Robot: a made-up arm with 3 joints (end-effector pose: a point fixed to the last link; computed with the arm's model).
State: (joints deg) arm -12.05 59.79 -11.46
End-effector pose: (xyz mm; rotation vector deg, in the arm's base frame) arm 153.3 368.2 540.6 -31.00 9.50 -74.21
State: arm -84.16 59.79 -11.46
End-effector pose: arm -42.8 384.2 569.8 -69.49 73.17 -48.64
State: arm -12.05 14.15 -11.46
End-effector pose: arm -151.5 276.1 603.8 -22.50 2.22 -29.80
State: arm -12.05 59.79 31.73
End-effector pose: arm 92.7 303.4 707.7 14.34 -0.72 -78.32
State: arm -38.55 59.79 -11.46
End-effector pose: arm 78.3 372.4 521.5 -46.12 33.08 -67.42
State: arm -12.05 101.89 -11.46
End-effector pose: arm 413.8 229.9 483.0 -37.08 16.55 -115.47
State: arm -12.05 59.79 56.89
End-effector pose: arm 17.8 239.0 760.5 40.89 -6.82 -77.07
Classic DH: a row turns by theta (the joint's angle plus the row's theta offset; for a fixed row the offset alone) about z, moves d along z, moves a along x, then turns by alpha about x. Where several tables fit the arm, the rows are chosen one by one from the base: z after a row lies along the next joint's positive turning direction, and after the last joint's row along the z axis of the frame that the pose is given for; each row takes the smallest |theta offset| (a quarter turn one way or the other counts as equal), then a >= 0, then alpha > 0; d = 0 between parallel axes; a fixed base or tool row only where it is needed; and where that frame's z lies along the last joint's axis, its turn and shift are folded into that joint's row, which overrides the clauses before.
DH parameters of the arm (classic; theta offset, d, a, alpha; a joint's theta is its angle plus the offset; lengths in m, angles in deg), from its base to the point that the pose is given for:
base (fixed): -4.16 0.7142 0.0479 86.44
joint 1: 0 0.0388 0.0966 93.56
joint 2: 76.96 0.2034 -0.0463 93.64
joint 3: -9.83 -0.2874 -0.2076 92.26
tool (fixed): 63.82 0.1516 0 0

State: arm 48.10 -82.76 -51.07
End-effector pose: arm 179.2 -365.3 389.1 -56.52 -99.31 50.97
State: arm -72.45 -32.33 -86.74
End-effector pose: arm -452.1 -50.1 796.0 -52.16 6.10 45.60
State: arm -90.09 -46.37 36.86
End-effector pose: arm 28.5 -210.6 927.1 50.15 96.40 -1.21
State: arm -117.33 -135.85 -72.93
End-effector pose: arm -458.9 -315.5 735.4 64.64 -6.36 34.79
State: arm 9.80 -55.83 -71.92
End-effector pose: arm -109.5 -214.0 280.7 -58.46 -71.55 27.28
